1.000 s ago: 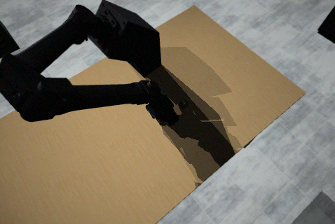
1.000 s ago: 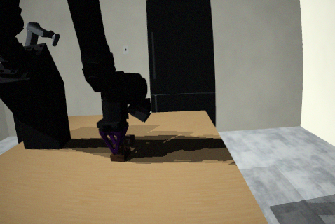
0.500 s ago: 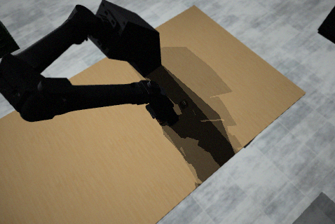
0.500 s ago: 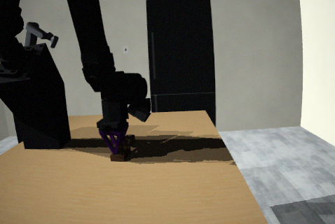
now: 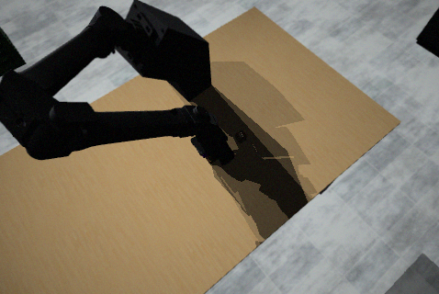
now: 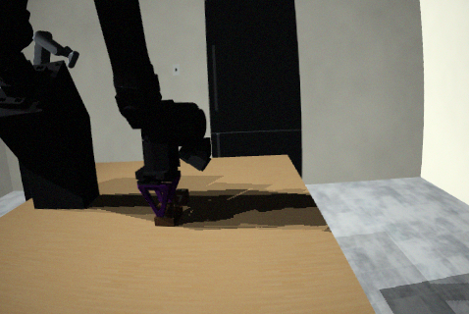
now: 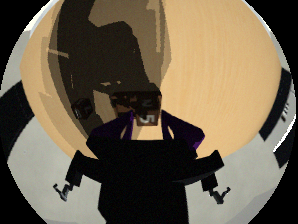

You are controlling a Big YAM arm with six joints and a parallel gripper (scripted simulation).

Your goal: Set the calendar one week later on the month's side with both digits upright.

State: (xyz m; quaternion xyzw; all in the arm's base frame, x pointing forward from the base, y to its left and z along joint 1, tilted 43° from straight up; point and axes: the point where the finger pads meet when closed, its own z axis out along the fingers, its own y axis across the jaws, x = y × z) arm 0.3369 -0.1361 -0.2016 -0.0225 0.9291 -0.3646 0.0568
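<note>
The brown tray is 10 mm ahead of my hand, 20 mm to the left of it and 20 mm below it.
</note>
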